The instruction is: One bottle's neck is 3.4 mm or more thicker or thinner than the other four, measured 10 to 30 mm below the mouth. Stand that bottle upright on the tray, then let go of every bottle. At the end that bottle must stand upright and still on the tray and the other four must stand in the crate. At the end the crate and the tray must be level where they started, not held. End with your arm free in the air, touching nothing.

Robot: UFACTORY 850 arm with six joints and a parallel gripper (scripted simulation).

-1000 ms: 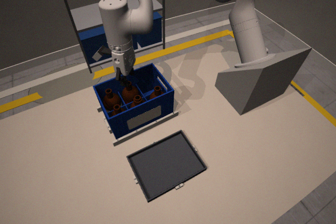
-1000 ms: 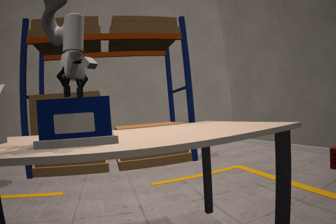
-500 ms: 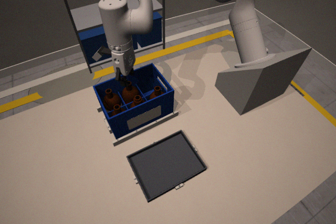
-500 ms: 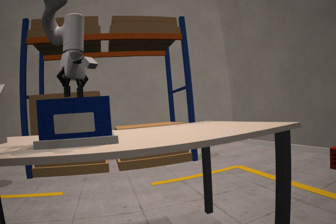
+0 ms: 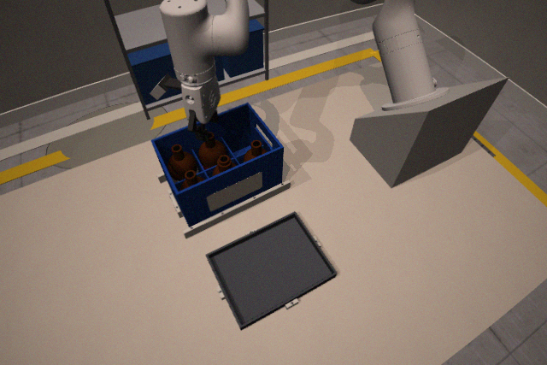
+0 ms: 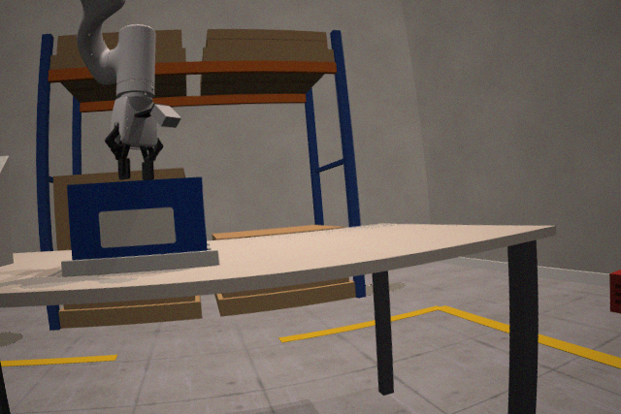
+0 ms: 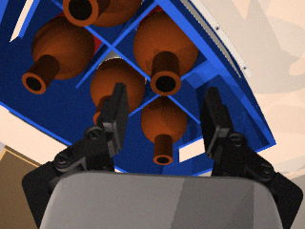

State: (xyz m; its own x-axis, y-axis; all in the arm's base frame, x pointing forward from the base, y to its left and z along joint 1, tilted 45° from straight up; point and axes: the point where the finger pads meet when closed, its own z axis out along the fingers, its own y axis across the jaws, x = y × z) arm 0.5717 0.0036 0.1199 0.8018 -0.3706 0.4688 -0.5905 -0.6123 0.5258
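Now: hand 120 mm above the crate, 40 mm to the right of it and 10 mm past it. From my hand the other things lie so: brown bottle (110 mm below, 90 mm to the left, 10 mm behind); dark grey tray (320 mm to the left, 190 mm below, 40 mm behind).
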